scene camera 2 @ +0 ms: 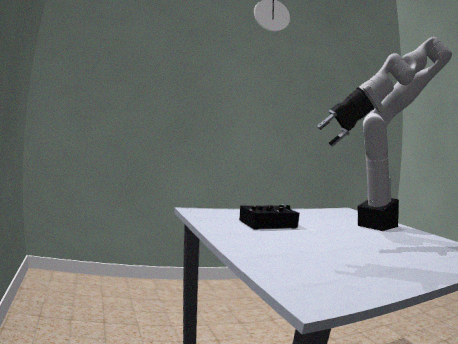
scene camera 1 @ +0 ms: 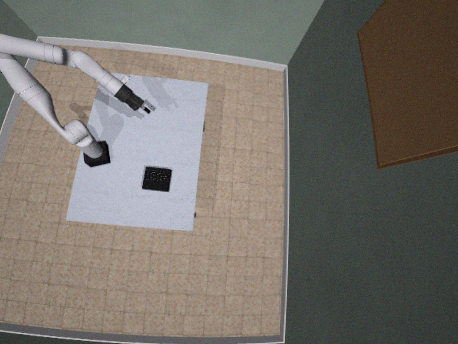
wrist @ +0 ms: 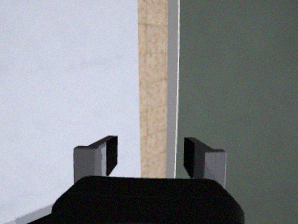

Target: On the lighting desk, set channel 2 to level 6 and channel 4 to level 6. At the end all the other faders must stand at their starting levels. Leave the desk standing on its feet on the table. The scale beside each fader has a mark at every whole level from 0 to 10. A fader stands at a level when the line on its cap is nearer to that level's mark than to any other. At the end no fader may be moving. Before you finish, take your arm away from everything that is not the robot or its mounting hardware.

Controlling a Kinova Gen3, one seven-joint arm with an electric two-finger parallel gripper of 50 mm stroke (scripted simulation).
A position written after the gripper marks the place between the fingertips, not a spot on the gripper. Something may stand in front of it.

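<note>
The gripper (scene camera 2: 324,136) is visible here, and the wrist view shows the gripper (wrist: 150,151) too.
</note>
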